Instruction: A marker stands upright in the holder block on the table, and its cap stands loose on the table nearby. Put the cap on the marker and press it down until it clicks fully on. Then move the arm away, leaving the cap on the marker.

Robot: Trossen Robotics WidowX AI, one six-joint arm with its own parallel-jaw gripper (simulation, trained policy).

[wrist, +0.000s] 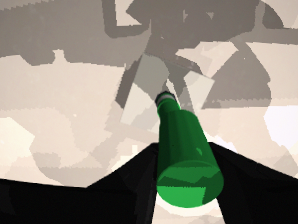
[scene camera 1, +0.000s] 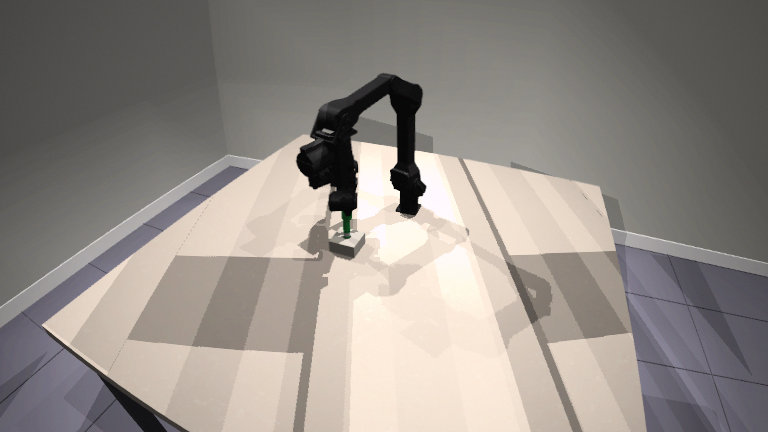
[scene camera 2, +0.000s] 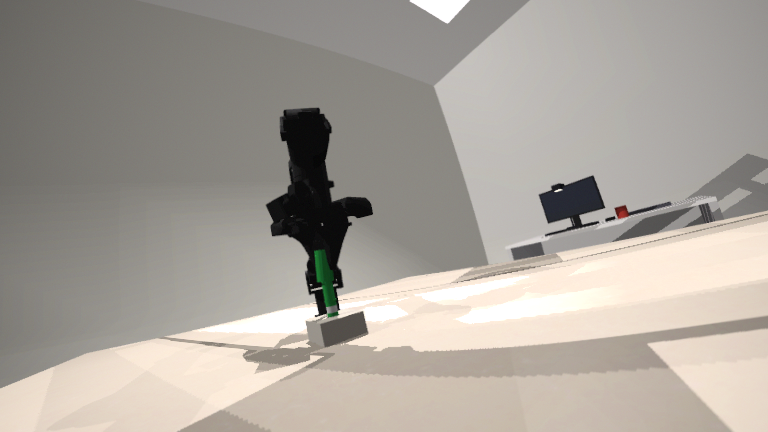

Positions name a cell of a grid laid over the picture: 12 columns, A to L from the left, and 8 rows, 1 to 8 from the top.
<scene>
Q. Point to a green cap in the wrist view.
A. At H7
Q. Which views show my gripper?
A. The wrist view, scene camera 1 and scene camera 2: all of them.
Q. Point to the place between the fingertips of my gripper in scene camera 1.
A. F4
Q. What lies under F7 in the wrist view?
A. My gripper.
</scene>
